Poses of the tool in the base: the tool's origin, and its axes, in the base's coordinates. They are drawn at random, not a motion.
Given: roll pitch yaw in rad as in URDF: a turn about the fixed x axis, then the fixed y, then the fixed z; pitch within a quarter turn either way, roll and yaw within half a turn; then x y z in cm.
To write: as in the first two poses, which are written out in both.
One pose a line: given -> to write
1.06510 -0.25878 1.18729 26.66 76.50 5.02 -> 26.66 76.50 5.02 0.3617 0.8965 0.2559 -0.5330 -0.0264 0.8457
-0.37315 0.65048 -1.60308 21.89 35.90 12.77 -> 21.89 35.90 12.77 -0.0257 -0.7954 -0.6056 0.9378 0.1906 -0.2901
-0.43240 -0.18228 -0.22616 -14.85 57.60 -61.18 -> -14.85 57.60 -61.18 0.9584 -0.2205 0.1813 0.2776 0.8678 -0.4121
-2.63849 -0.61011 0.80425 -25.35 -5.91 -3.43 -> -25.35 -5.91 -3.43 0.5685 0.5904 0.5730 0.8227 -0.4087 -0.3952
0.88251 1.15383 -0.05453 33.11 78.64 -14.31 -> 33.11 78.64 -14.31 0.4044 -0.0221 -0.9143 0.7397 0.5958 0.3128
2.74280 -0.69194 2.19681 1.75 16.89 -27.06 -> 1.75 16.89 -27.06 -0.4512 0.6240 0.6380 0.8919 0.3392 0.2990
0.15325 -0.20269 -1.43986 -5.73 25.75 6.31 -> -5.73 25.75 6.31 0.1279 -0.9711 0.2013 0.9758 0.1595 0.1495
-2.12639 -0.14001 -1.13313 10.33 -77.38 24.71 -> 10.33 -77.38 24.71 0.4197 -0.8969 0.1396 -0.4275 -0.3309 -0.8413
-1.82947 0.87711 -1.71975 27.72 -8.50 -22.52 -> 27.72 -8.50 -22.52 -0.0949 -0.6323 -0.7689 -0.1427 0.7730 -0.6181
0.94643 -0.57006 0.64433 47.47 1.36 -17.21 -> 47.47 1.36 -17.21 0.6731 0.5057 0.5397 -0.7012 0.2044 0.6830
